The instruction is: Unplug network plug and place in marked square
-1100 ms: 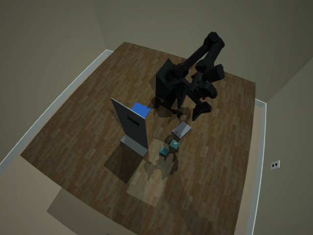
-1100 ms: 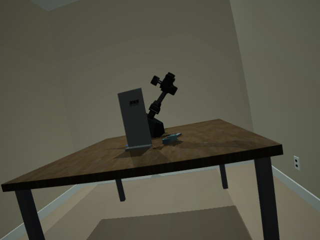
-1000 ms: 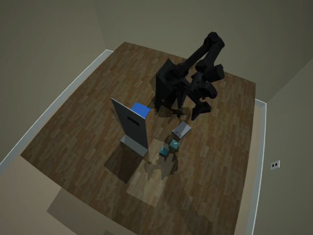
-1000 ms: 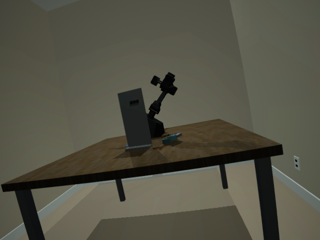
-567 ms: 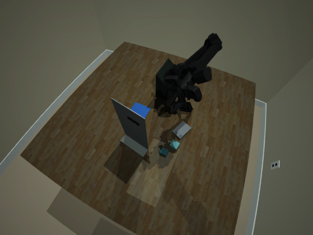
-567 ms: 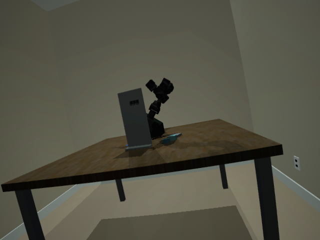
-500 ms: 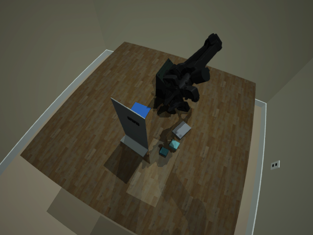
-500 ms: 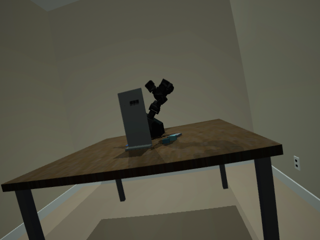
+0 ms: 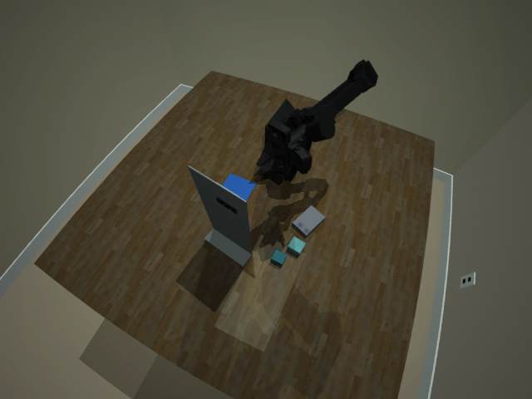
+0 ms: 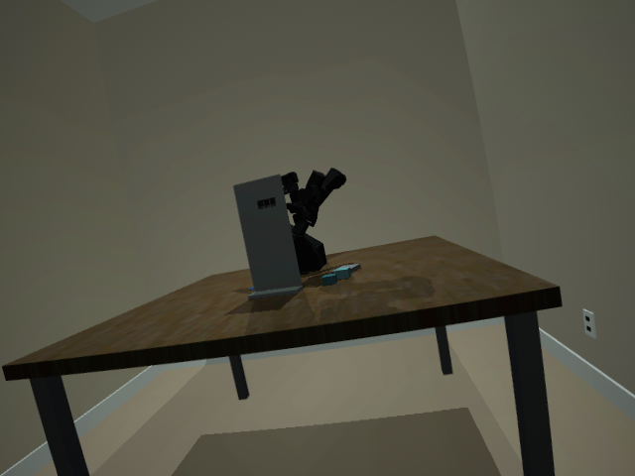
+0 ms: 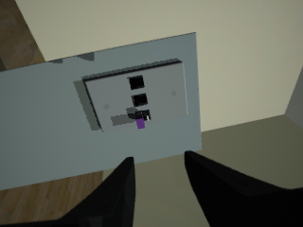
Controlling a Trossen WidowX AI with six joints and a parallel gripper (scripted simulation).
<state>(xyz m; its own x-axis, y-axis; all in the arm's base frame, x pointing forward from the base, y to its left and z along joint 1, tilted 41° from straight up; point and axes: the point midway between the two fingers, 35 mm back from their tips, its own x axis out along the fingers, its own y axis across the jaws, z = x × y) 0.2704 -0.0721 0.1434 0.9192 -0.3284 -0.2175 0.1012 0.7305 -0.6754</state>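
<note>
The network plug is 10 cm ahead of my gripper tip, 5 cm to the right of it and 1 cm below it. From my gripper tip the other things lie so: upright panel (13 cm ahead, 4 cm to the right, 13 cm below); then blue marked square (8 cm behind, 14 cm to the right, 30 cm below); then flat grey tile (6 cm behind, 17 cm to the left, 29 cm below).
</note>
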